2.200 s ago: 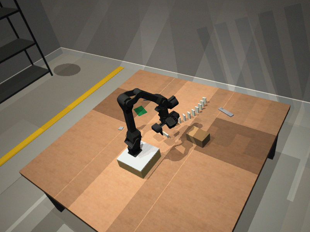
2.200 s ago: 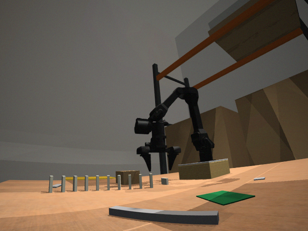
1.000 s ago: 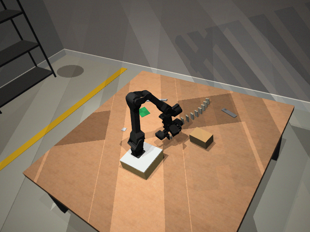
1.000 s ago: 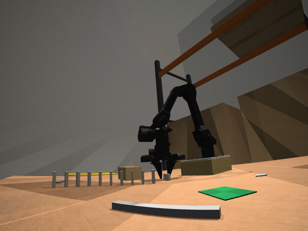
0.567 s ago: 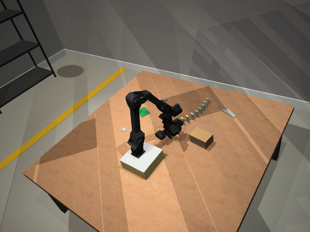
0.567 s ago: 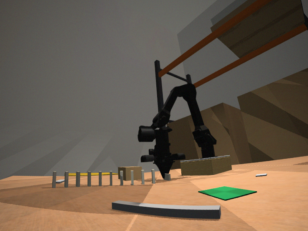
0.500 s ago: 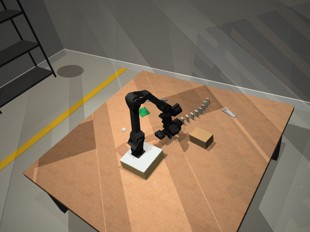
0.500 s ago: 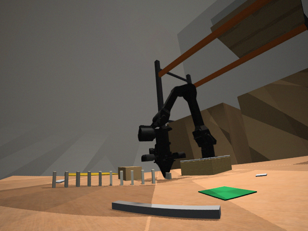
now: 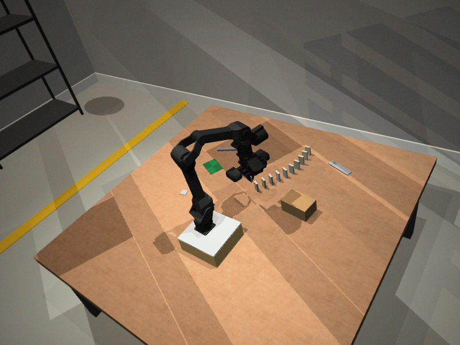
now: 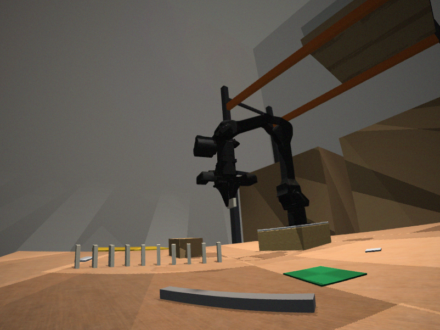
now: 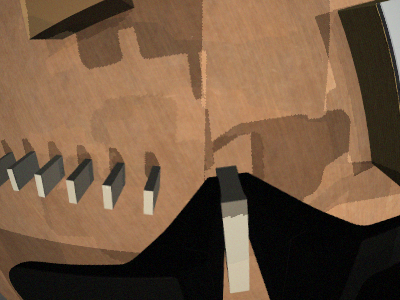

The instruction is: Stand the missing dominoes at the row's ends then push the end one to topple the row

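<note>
Right now the green flat tile is 350 mm to the left of my gripper tip, 150 mm below it and 110 mm ahead of it. Round my gripper tip: cardboard box: 170 mm to the right, 120 mm below, 70 mm ahead; then small grey tile: 350 mm to the left, 150 mm below, 100 mm behind; then flat grey strip: 380 mm ahead, 200 mm to the right, 150 mm below.
</note>
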